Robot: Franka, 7 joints.
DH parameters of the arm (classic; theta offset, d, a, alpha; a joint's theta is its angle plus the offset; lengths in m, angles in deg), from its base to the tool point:
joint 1: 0 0.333 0 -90
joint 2: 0 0 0 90
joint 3: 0 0.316 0.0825 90
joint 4: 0 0 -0.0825 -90
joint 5: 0 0.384 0 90
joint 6: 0 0 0.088 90
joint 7: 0 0.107 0 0
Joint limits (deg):
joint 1: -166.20..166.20
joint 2: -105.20..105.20
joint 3: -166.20..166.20
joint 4: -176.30..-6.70
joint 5: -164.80..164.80
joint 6: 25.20..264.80
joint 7: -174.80..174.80
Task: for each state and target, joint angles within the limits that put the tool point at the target. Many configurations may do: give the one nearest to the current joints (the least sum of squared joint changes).
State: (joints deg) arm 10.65 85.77 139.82 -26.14 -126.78 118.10 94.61
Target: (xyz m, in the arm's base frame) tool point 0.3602 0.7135 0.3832
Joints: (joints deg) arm 30.48 102.45 123.63 -63.13 -115.85 101.96 94.61
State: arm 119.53 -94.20 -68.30 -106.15 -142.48 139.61 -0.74
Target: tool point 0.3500 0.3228 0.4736
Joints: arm 131.58 -90.53 -74.39 -136.22 -143.05 145.57 -0.74
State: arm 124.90 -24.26 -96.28 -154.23 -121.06 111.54 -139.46
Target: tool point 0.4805 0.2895 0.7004
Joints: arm 118.28 -32.15 -63.01 -106.76 -128.73 107.17 -139.46
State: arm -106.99 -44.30 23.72 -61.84 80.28 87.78 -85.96
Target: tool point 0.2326 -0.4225 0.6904
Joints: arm -109.51 -17.52 29.53 -104.26 70.01 83.03 -85.96
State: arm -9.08 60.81 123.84 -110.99 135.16 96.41 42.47
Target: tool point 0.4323 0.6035 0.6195
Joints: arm 13.01 77.59 103.06 -72.31 144.07 106.89 42.47
